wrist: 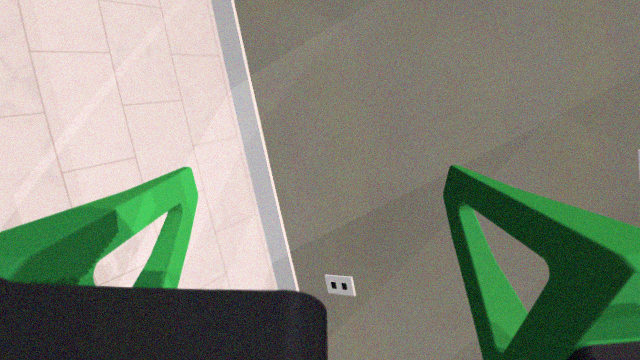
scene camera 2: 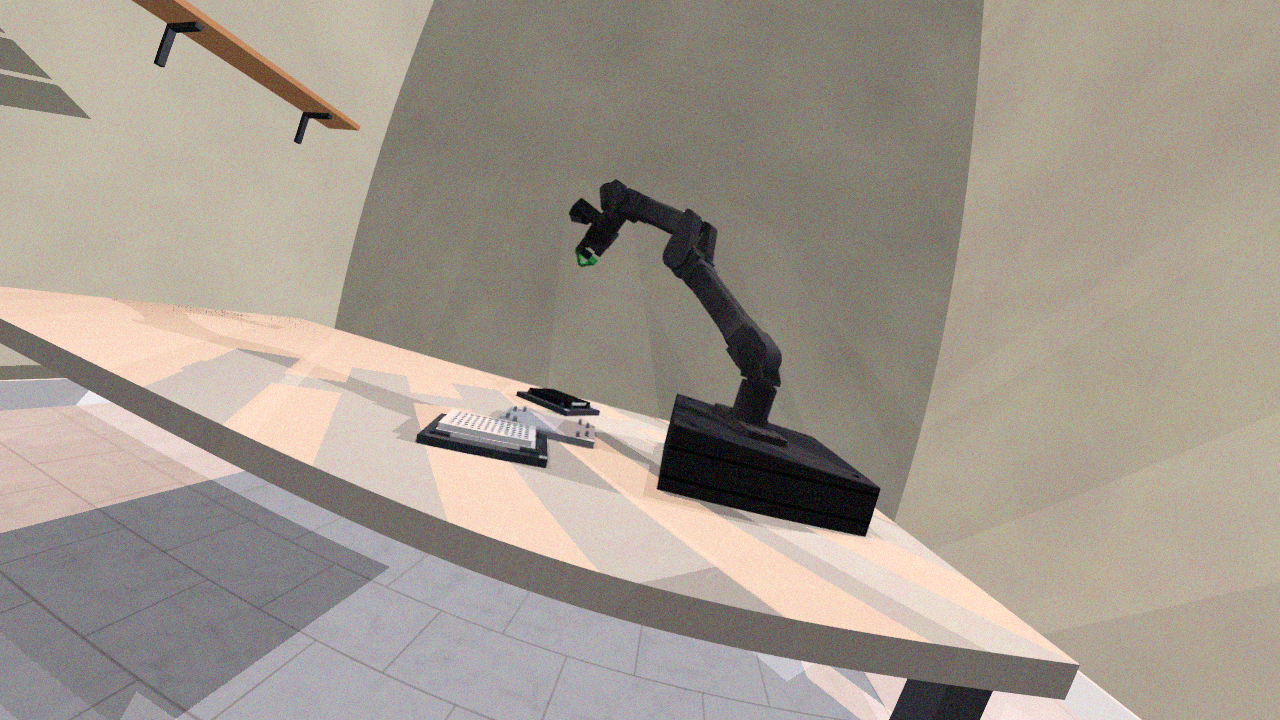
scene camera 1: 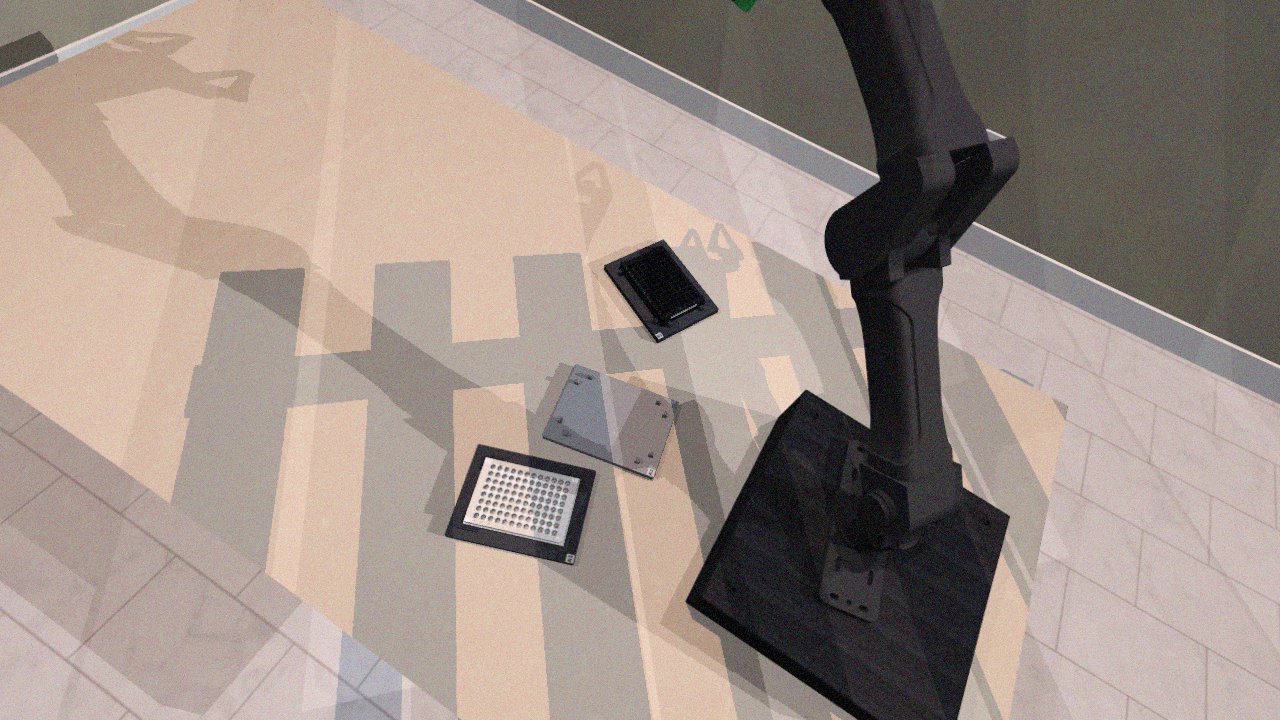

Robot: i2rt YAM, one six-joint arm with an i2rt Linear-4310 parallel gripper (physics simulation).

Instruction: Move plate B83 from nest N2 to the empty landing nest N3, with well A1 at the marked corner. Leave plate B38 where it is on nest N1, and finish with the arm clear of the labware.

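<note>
A white plate with round wells (scene camera 1: 521, 501) (scene camera 2: 490, 429) sits on a dark nest (scene camera 1: 510, 542) (scene camera 2: 474, 450). A black plate (scene camera 1: 664, 282) (scene camera 2: 556, 396) sits on another dark nest farther back (scene camera 1: 684, 324). Between them lies the empty grey nest (scene camera 1: 608, 420) (scene camera 2: 569, 432), with small posts near its corners. The labels are too small to read, so I cannot tell which plate is B83. My gripper (scene camera 2: 586, 259) (wrist: 320, 180) is open and empty, high above the table and away from both plates. In scene camera 1 a green fingertip bit shows at the top edge.
The arm's black base block (scene camera 1: 760, 573) (scene camera 2: 760, 483) stands on the table, to the right of the nests. Shadows of the arm and other shapes cross the table (scene camera 1: 402, 197) (scene camera 2: 358, 456). A wooden shelf (scene camera 2: 259, 71) hangs on the wall. A wall socket (wrist: 340, 285) shows beyond the fingers.
</note>
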